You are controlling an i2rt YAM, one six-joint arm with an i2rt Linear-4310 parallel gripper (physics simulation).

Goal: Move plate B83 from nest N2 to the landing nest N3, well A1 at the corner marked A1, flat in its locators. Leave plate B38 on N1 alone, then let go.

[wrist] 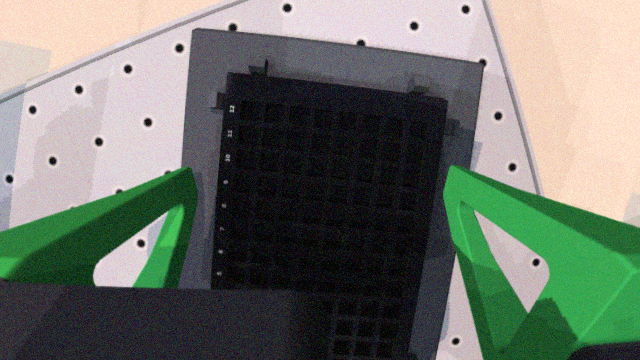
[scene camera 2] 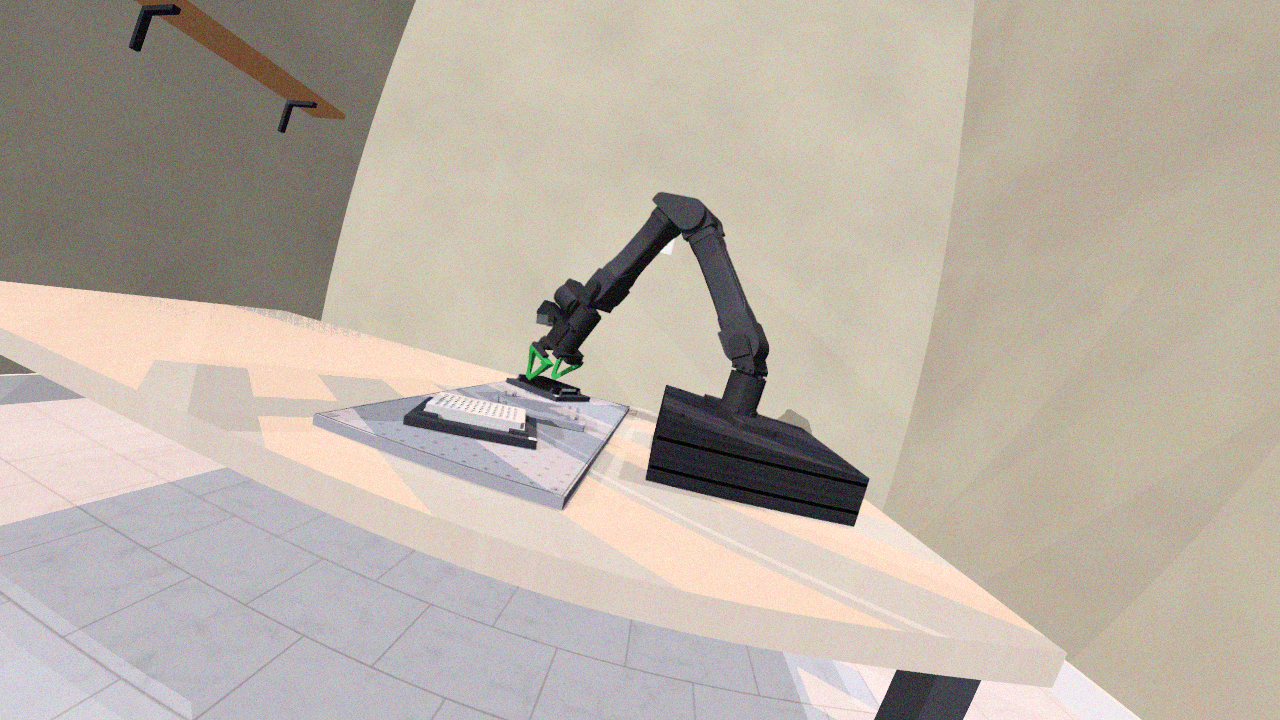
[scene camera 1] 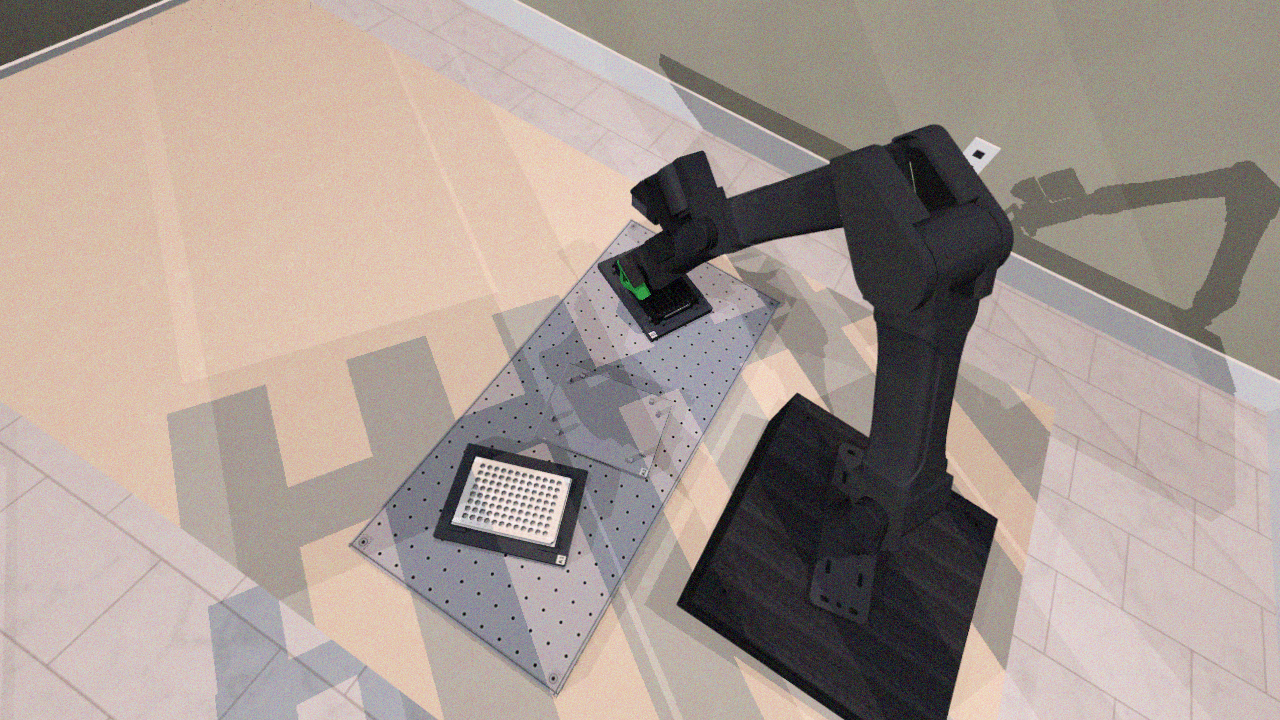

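Note:
A black well plate [scene camera 1: 673, 302] [wrist: 325, 225] lies in a dark nest [scene camera 1: 633, 309] [scene camera 2: 516, 382] [wrist: 325, 55] at the board's far end; numbers 5 to 12 show along its left edge in the wrist view. My gripper [scene camera 1: 651, 282] [scene camera 2: 543, 377] [wrist: 320, 180] is open, its green fingers low on either side of the black plate, with a gap on each side. A clear nest [scene camera 1: 608, 443] [scene camera 2: 572, 425] with upright locators stands empty in the middle. A white plate [scene camera 1: 514, 501] [scene camera 2: 474, 411] sits in a dark nest [scene camera 1: 510, 548] [scene camera 2: 465, 436] at the near end. The nest and plate names are too small to read.
The nests stand on a perforated metal board [scene camera 1: 501, 617] [scene camera 2: 528, 479] on a wooden table [scene camera 1: 295, 179] [scene camera 2: 716, 555]. The arm's black base block [scene camera 1: 930, 617] [scene camera 2: 751, 488] stands beside the board. A wall shelf [scene camera 2: 241, 62] hangs at the upper left in scene camera 2.

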